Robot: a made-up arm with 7 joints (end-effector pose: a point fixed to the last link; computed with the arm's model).
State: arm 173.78 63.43 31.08 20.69 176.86 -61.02 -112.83
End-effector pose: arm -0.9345 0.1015 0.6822 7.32 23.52 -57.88
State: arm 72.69 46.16 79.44 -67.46 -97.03 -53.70 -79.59
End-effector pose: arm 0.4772 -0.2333 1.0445 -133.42 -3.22 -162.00
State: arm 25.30 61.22 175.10 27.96 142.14 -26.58 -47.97
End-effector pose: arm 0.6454 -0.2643 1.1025 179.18 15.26 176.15
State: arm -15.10 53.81 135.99 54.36 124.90 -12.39 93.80
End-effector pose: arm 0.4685 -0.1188 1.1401 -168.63 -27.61 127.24
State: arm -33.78 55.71 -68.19 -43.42 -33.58 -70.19 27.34
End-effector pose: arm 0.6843 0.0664 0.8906 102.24 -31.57 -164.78
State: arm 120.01 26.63 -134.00 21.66 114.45 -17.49 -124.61
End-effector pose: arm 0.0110 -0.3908 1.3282 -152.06 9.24 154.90
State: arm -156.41 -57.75 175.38 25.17 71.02 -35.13 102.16
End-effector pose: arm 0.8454 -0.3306 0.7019 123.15 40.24 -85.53
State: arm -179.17 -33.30 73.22 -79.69 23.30 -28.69 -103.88
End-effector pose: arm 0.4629 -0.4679 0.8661 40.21 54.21 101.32
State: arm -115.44 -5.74 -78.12 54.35 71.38 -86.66 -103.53
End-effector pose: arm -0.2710 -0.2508 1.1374 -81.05 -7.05 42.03
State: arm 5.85 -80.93 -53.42 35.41 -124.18 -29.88 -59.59
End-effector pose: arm -0.9100 0.2693 0.7234 -166.24 -13.15 -28.10
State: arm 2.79 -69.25 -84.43 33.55 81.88 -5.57 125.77
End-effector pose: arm -0.8579 0.3490 0.7476 -179.99 -54.43 -14.24
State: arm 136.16 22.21 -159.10 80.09 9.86 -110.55 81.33
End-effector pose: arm 0.0242 -0.0860 1.1301 168.22 -19.61 63.42
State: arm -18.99 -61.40 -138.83 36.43 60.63 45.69 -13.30
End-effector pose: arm -0.8974 0.0585 0.6415 -53.61 45.31 -117.72
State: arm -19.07 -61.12 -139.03 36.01 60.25 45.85 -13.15
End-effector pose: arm -0.8972 0.0555 0.6460 -53.87 44.63 -117.66
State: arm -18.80 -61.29 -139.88 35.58 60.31 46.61 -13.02
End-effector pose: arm -0.8985 0.0559 0.6421 -53.45 44.24 -117.74
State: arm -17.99 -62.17 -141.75 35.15 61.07 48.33 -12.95
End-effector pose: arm -0.9016 0.0616 0.6249 -51.98 44.30 -118.11
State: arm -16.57 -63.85 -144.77 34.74 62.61 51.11 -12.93
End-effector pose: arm -0.9059 0.0736 0.5927 -49.30 44.88 -118.78
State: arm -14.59 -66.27 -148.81 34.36 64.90 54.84 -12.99
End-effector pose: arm -0.9091 0.0918 0.5470 -45.58 45.98 -119.73
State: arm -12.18 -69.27 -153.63 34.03 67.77 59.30 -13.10
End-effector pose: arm -0.9089 0.1149 0.4912 -41.04 47.54 -120.87
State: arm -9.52 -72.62 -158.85 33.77 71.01 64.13 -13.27
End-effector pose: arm -0.9036 0.1408 0.4301 -36.05 49.43 -122.03
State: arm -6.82 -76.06 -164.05 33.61 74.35 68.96 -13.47
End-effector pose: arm -0.8928 0.1670 0.3692 -30.95 51.53 -123.06
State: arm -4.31 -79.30 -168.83 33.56 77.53 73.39 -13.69
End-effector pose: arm -0.8781 0.1904 0.3135 -26.12 53.61 -123.77
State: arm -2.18 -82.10 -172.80 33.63 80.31 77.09 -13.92
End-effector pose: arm -0.8622 0.2096 0.2670 -21.91 55.54 -124.13
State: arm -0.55 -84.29 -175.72 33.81 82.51 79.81 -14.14
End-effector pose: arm -0.8479 0.2238 0.2317 -18.57 57.17 -124.11
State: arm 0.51 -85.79 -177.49 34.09 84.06 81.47 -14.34
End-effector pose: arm -0.8373 0.2332 0.2080 -16.24 58.46 -123.79
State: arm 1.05 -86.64 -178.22 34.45 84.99 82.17 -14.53
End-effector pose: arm -0.8310 0.2385 0.1948 -14.90 59.39 -123.30
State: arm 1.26 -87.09 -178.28 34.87 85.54 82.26 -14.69
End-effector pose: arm -0.8277 0.2415 0.1878 -14.14 60.15 -122.67
